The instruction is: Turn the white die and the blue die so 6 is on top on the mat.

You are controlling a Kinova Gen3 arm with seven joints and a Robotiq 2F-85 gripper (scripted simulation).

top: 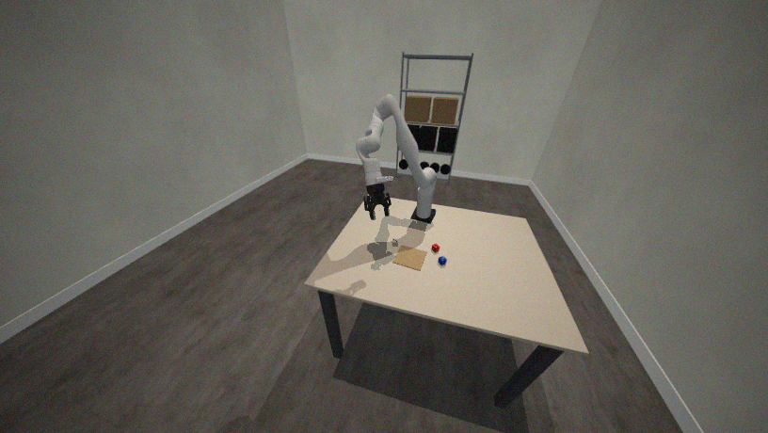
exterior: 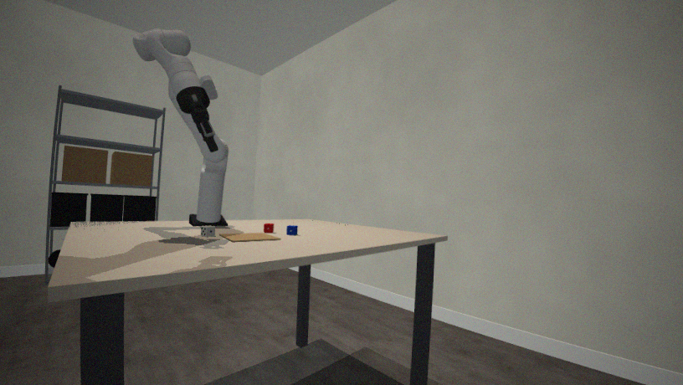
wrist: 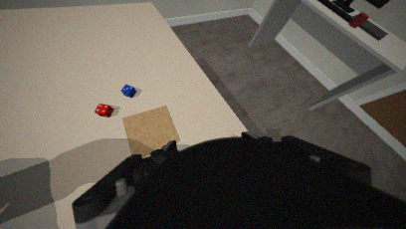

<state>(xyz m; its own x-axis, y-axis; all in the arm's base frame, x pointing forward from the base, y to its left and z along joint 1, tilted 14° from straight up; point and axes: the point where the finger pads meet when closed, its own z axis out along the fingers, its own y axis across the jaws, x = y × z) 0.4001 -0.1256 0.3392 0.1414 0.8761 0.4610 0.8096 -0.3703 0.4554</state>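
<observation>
The white die is 130 mm behind my hand, 40 mm to the left of it and 240 mm below it. From my hand the other things lie so: tan mat: 70 mm behind, 140 mm to the left, 250 mm below; blue die: 80 mm behind, 300 mm to the left, 240 mm below; red die: 160 mm behind, 250 mm to the left, 240 mm below.
</observation>
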